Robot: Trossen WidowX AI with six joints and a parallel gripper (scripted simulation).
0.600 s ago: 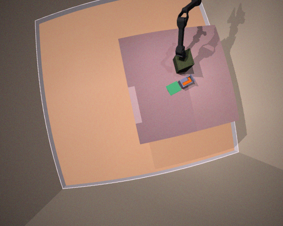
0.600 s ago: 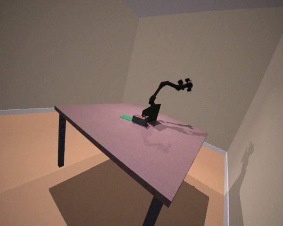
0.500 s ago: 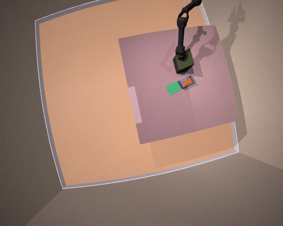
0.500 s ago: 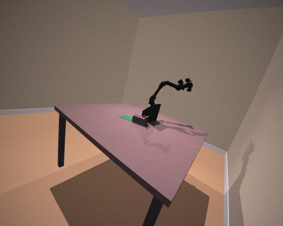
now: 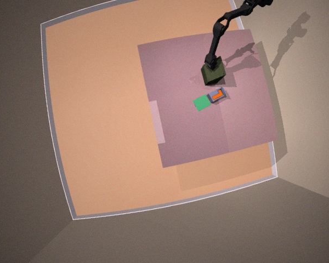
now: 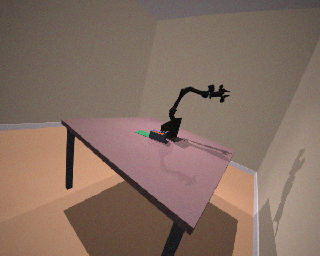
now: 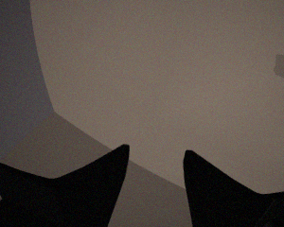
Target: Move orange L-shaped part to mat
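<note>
My gripper tip is now 570 mm short of the orange L-shaped part, 550 mm above it and 390 mm to the left of it. Also, from my gripper tip: green mat (610 mm below, 610 mm ahead, 550 mm to the right).
</note>
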